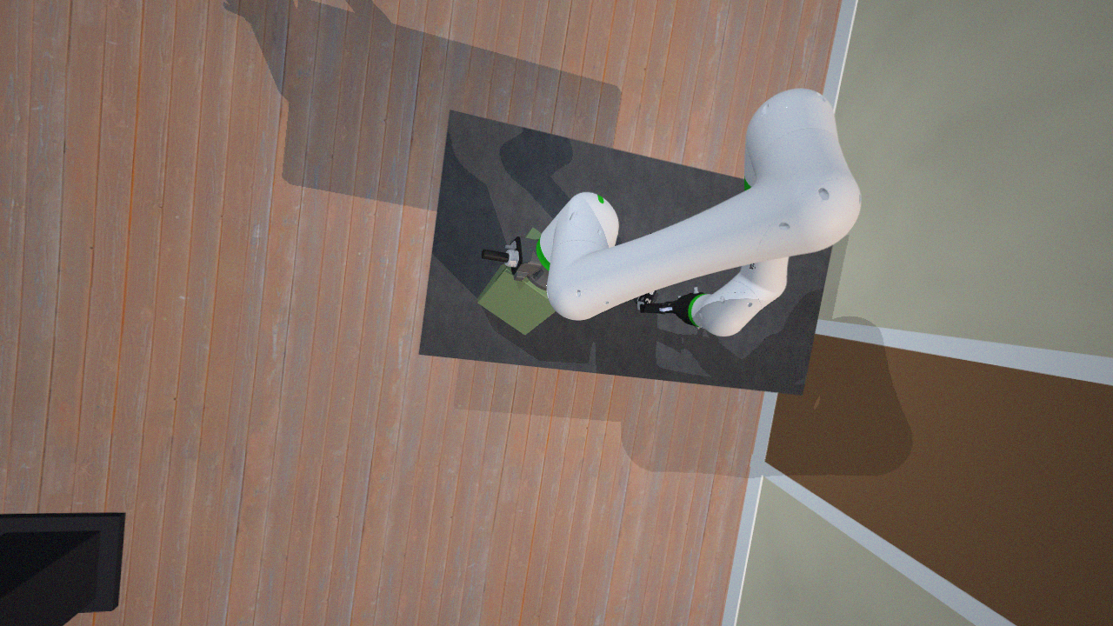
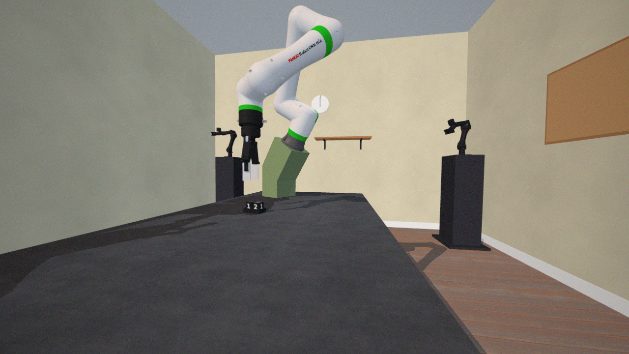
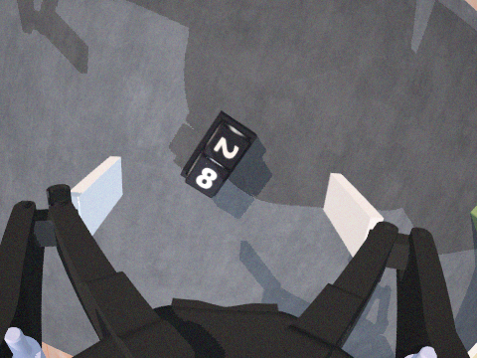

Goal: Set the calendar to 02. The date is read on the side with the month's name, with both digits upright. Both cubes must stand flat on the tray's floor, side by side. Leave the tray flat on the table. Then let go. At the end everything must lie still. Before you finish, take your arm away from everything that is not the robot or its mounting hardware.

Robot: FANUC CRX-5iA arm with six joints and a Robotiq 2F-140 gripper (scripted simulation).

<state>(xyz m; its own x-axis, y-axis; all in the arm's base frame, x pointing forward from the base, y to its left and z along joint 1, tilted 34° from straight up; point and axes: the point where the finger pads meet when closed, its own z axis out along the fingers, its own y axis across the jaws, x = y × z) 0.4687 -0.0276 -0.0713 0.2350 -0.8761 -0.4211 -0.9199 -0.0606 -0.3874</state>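
Right now the black number cube is 110 mm below my hand. Also, from my hand: black tray (20 mm to the left, 130 mm below).
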